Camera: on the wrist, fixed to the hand. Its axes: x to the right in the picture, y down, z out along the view.
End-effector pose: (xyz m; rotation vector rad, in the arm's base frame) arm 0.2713 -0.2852 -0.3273 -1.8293 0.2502 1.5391
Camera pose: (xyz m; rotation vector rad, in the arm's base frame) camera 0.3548 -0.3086 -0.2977 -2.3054 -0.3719 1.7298
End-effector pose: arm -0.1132 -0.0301 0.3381 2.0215 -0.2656 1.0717
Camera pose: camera -0.1465 0.0548 0.3300 1.4131 -0.5085 0.7931
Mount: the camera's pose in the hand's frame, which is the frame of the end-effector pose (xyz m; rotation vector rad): -0.0117 -0.0423 -0.0804 -0.6812 -0.0129 -0.0483
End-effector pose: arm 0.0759 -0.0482 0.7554 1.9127 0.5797 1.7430
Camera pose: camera -0.0047 -0.0162 0.7259 1.4095 0.0046 1.6149
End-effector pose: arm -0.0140 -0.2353 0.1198 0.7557 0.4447 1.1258
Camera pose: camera -0.0450 -0.2305 0.0337 0.1531 0.0489 1.1293
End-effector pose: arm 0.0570 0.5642 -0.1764 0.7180 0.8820 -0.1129
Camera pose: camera -0.0199 0.5792 -0.2239 0.0598 0.8542 0.1383
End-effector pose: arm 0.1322 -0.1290 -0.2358 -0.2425 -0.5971 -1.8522
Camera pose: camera 0.1069 -0.1498 -0.3213 -0.6903 0.0436 -2.0496
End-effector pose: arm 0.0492 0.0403 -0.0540 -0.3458 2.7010 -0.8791
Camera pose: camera 0.0391 0.0537 0.0361 -0.5454 2.9093 0.0684
